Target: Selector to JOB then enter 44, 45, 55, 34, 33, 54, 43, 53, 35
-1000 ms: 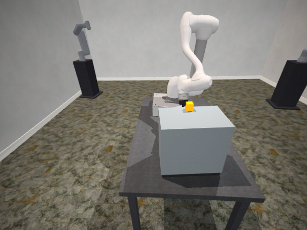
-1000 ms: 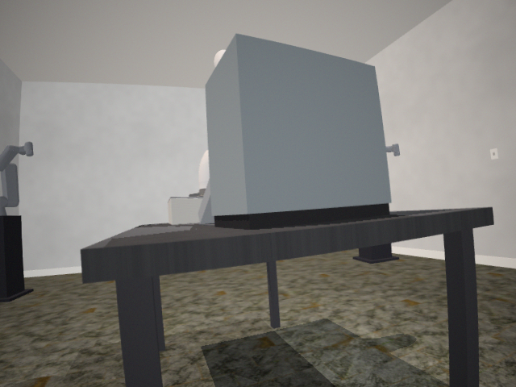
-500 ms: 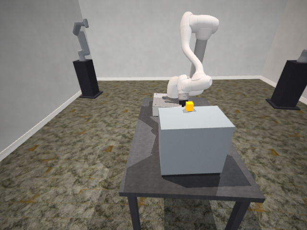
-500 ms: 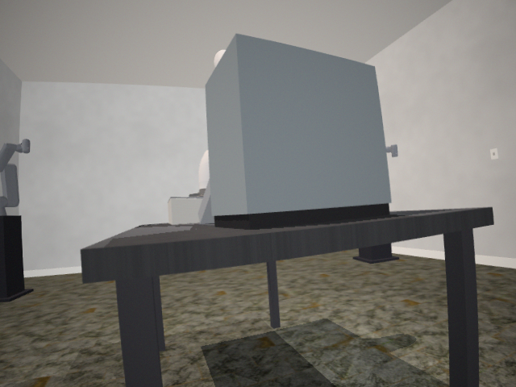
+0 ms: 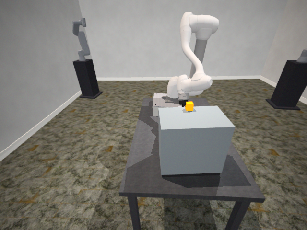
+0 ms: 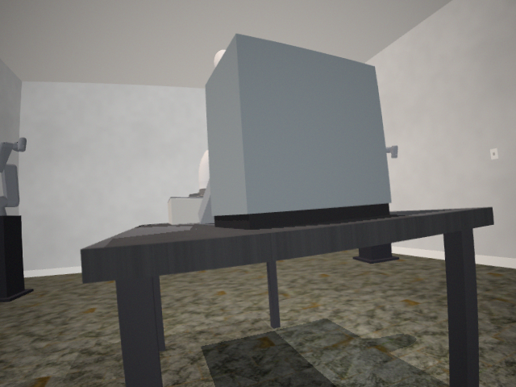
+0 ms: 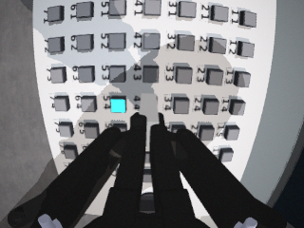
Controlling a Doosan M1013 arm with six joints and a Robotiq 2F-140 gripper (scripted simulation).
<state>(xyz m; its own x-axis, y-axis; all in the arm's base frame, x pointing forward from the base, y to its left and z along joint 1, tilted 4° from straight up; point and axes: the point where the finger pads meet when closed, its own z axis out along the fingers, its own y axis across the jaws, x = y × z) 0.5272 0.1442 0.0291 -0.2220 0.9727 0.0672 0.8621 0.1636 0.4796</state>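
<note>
Now: hand 4 cm above the key and 1 cm past it. Round my hand: black selector knob: 15 cm to the right, 6 cm ahead, 2 cm below; then white keypad panel: 6 cm below, 5 cm ahead, 4 cm to the right.
</note>
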